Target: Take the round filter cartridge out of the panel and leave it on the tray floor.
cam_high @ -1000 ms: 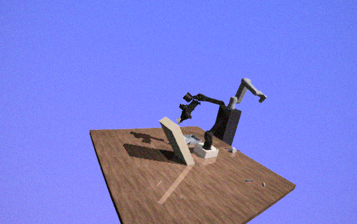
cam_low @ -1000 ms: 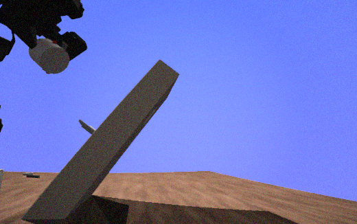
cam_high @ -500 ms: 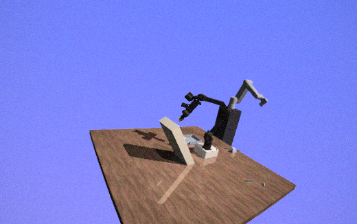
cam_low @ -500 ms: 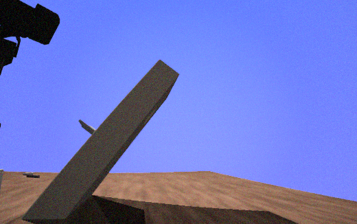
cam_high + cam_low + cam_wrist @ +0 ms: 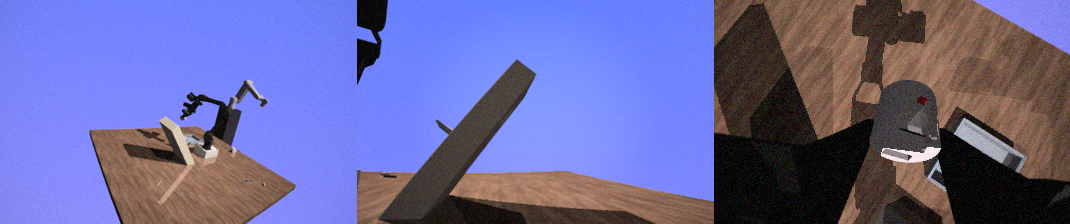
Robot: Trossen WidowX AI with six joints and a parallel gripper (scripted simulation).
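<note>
Now: the grey tray 250 mm below my gripper tip, 180 mm behind it and 40 mm to the right of it. From my gripper tip the other things lie so: grey bracket (270 mm to the left, 130 mm ahead, 110 mm below); beige service panel (270 mm to the left, 180 mm ahead, 100 mm below); round filter cartridge (right at my gripper tip).
</note>
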